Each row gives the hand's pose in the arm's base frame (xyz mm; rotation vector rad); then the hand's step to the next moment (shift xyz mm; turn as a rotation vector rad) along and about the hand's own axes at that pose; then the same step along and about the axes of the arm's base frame.
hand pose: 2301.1 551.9 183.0 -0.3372 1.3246 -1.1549
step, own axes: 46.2 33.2 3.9 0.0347 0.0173 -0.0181
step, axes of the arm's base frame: 10.7 -23.6 -50.8 -0.0138 -0.0128 -0.0384
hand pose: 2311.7 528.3 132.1 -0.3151 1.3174 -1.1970
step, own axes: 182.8 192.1 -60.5 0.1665 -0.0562 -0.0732
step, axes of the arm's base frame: 6.0 -39.6 -269.0 -0.1225 -0.1257 -0.0737
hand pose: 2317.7 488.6 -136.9 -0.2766 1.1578 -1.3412
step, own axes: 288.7 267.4 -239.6 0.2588 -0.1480 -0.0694
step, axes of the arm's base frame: -77.4 -63.5 -449.7 -0.1930 -0.2324 -0.0491
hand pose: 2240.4 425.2 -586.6 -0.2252 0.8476 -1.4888
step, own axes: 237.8 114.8 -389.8 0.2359 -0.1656 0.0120
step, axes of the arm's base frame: -182.8 -65.6 -428.9 -0.1536 -0.2427 0.0270
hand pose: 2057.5 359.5 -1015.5 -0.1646 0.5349 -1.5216
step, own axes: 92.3 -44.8 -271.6 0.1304 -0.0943 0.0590
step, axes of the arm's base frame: -160.8 -31.8 -239.7 -0.0649 -0.1461 0.0619
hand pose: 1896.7 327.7 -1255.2 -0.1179 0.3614 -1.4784
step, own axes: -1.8 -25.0 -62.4 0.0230 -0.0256 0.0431
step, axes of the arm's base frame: -43.1 8.2 -51.0 -0.0099 -0.0313 0.0443
